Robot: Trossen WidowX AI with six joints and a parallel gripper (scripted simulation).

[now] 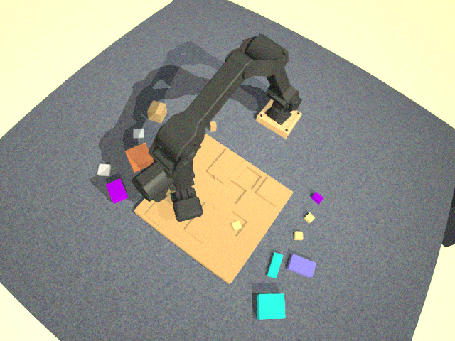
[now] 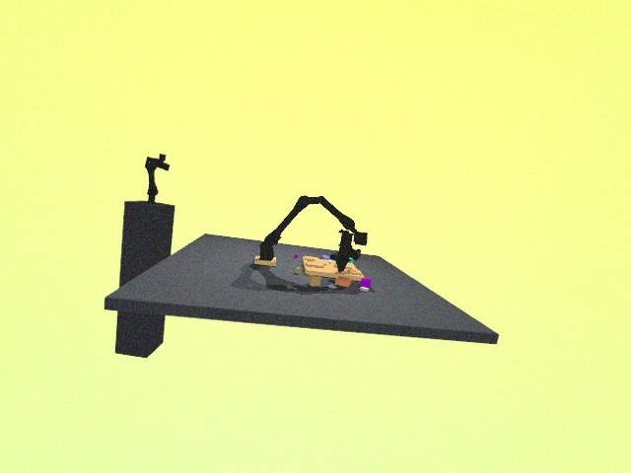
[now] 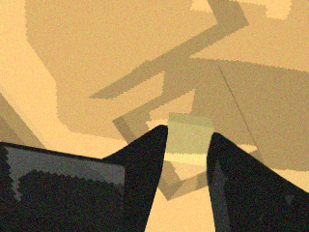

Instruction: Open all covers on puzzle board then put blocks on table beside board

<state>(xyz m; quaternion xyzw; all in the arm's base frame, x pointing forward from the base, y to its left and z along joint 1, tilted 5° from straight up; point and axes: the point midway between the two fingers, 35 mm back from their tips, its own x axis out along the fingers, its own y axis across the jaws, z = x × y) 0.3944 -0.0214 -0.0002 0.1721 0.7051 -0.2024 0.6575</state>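
Now: the orange block 16 cm to the right of my gripper tip. Also, from my gripper tip: cyan bar (30 cm to the left, 3 cm behind, 1 cm below); then tan cube (24 cm to the right, 13 cm behind, 1 cm above); then purple block (13 cm to the right, 11 cm ahead).
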